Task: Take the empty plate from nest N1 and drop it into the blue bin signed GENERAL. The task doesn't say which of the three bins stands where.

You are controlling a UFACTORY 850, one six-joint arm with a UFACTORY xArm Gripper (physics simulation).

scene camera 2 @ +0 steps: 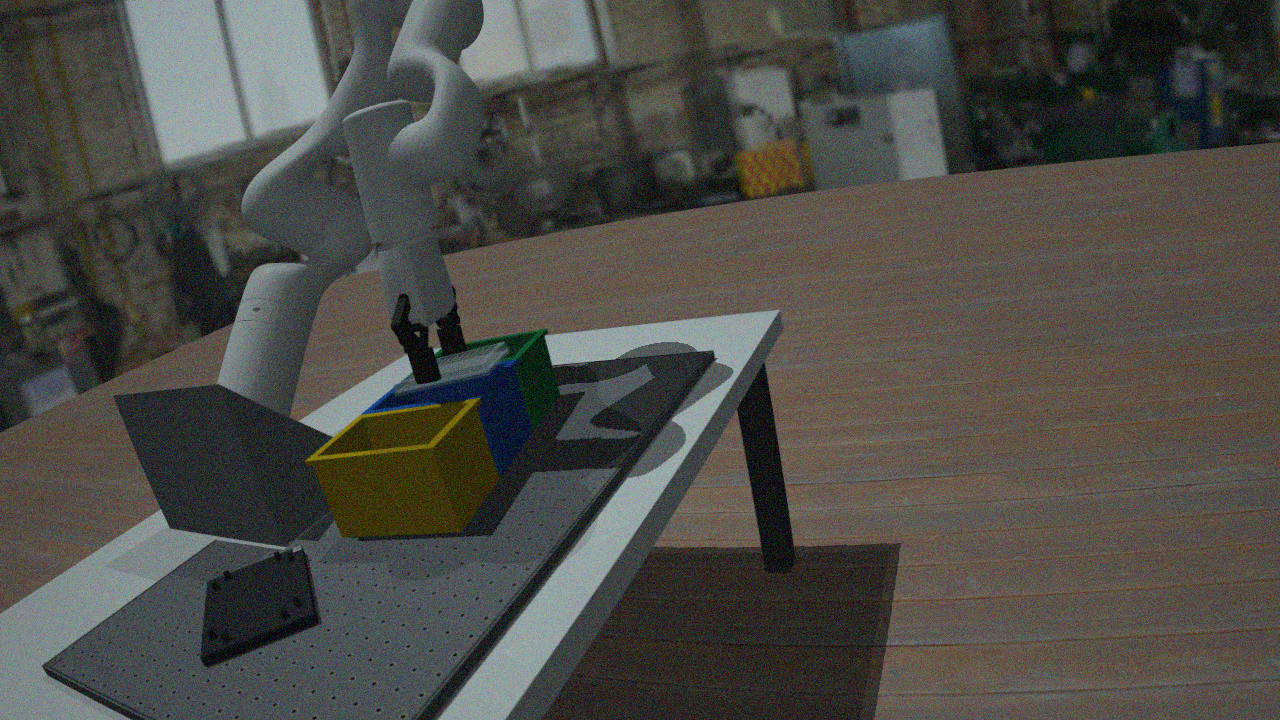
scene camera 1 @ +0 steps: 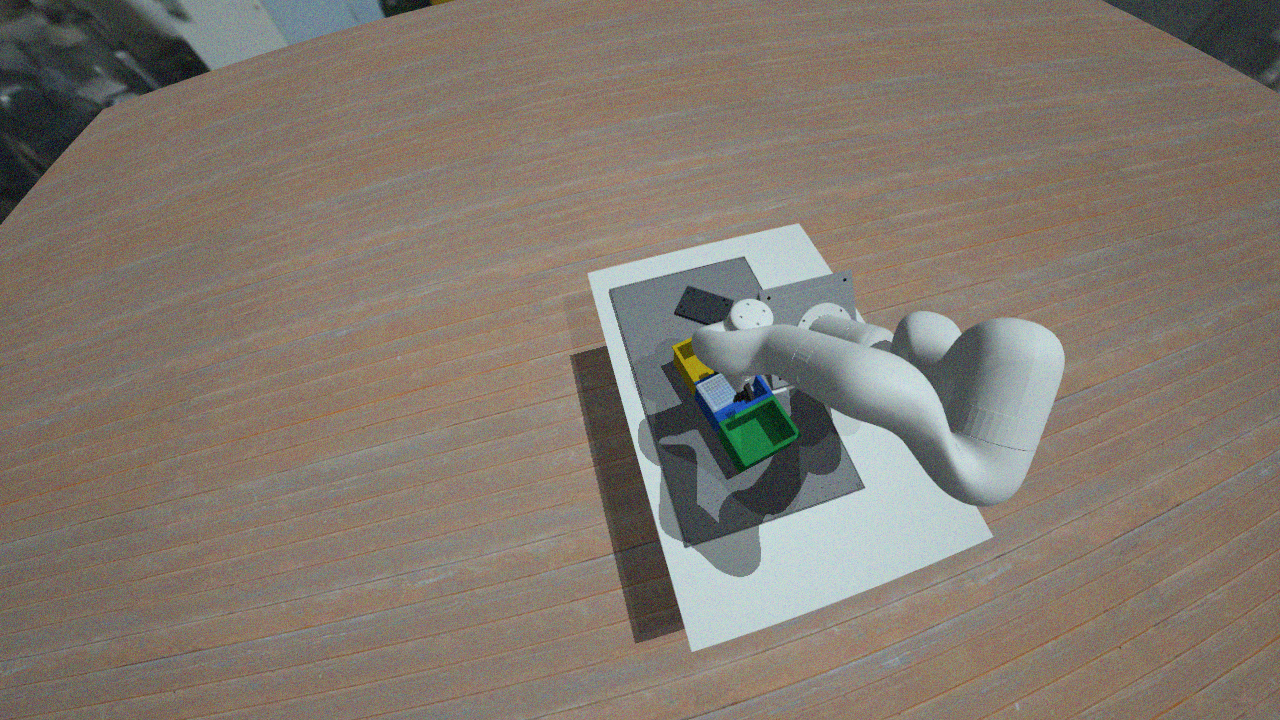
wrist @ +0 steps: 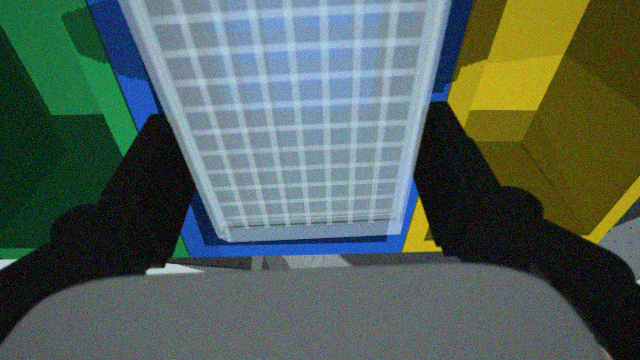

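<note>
My gripper (scene camera 2: 439,361) (wrist: 301,141) is shut on the clear gridded plate (scene camera 1: 716,392) (scene camera 2: 465,362) (wrist: 305,110), with one black finger on each long side. The plate is roughly level and over the blue bin (scene camera 1: 707,409) (scene camera 2: 508,407) (wrist: 295,250), close to rim height. In the wrist view its near end lies within the bin's rim and blue shows through it. The exact height above the rim is hard to tell. The GENERAL sign and the label of nest N1 cannot be made out.
The green bin (scene camera 1: 747,454) (scene camera 2: 540,376) (wrist: 112,125) and the yellow bin (scene camera 1: 684,365) (scene camera 2: 407,492) (wrist: 510,90) stand on either side of the blue one. A black block with pegs (scene camera 1: 702,305) (scene camera 2: 259,604) and a grey angled panel (scene camera 2: 223,465) stand near the yellow bin.
</note>
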